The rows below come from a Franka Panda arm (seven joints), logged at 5 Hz.
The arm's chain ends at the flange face. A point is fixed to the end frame.
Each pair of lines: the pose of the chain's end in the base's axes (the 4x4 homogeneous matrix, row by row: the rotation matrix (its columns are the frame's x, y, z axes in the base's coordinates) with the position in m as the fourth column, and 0 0 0 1 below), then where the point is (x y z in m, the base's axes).
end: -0.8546 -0.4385 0.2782 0.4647; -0.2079 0.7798 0.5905 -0.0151; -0.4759 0.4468 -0.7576 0.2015; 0 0 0 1
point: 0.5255 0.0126 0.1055
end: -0.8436 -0.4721 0.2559 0.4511; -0.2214 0.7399 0.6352 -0.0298; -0.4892 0.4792 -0.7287 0.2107; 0 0 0 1
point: 0.5110 0.0047 0.1163
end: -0.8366 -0.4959 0.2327 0.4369; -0.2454 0.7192 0.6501 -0.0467; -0.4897 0.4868 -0.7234 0.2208; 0 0 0 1
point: 0.4954 -0.0094 0.1266
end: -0.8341 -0.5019 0.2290 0.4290; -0.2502 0.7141 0.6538 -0.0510; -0.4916 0.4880 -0.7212 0.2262; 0 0 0 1
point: 0.4874 -0.0130 0.1322
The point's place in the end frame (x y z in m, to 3 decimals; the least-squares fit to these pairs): -0.012 -0.048 0.106
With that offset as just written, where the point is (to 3 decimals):
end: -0.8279 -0.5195 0.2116 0.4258; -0.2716 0.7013 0.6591 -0.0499; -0.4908 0.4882 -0.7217 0.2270; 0 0 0 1
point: 0.483 -0.010 0.133
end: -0.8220 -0.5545 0.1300 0.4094; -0.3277 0.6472 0.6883 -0.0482; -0.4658 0.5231 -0.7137 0.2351; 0 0 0 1
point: 0.460 -0.002 0.140
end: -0.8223 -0.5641 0.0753 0.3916; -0.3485 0.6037 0.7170 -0.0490; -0.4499 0.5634 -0.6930 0.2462; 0 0 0 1
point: 0.437 0.002 0.151
